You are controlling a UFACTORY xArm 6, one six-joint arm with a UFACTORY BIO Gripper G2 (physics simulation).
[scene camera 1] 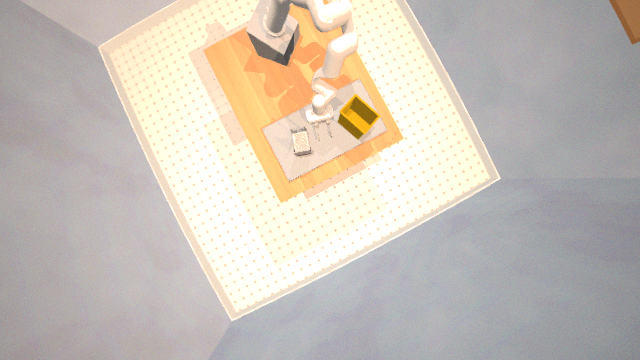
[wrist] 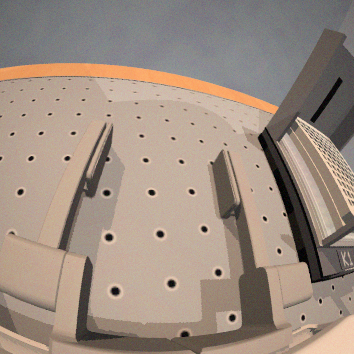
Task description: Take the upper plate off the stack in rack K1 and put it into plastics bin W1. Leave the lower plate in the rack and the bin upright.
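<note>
Rack K1 (scene camera 1: pixel 303 153) (wrist: pixel 300 85) is a dark rack with tall end walls, at the right in the wrist view. A beige gridded upper plate (scene camera 1: pixel 301 141) (wrist: pixel 322 165) lies in it, on top of the stack. Paler layers show under it in the wrist view; I cannot clearly tell the lower plate's outline. Plastics bin W1 (scene camera 1: pixel 349 126) is yellow, upright and open-topped, in the scene view. My gripper (scene camera 1: pixel 324 138) (wrist: pixel 162 172) is between rack and bin, beside the rack. It is shut at its narrowest, with a wide gap between its fingers and nothing held.
A grey perforated board (scene camera 1: pixel 320 157) (wrist: pixel 160 250) lies under the rack and bin on a wooden table (scene camera 1: pixel 287 190) (wrist: pixel 75 70). The robot's base block (scene camera 1: pixel 260 30) stands at the table's far end in the scene view. The rack's end walls rise above the plates.
</note>
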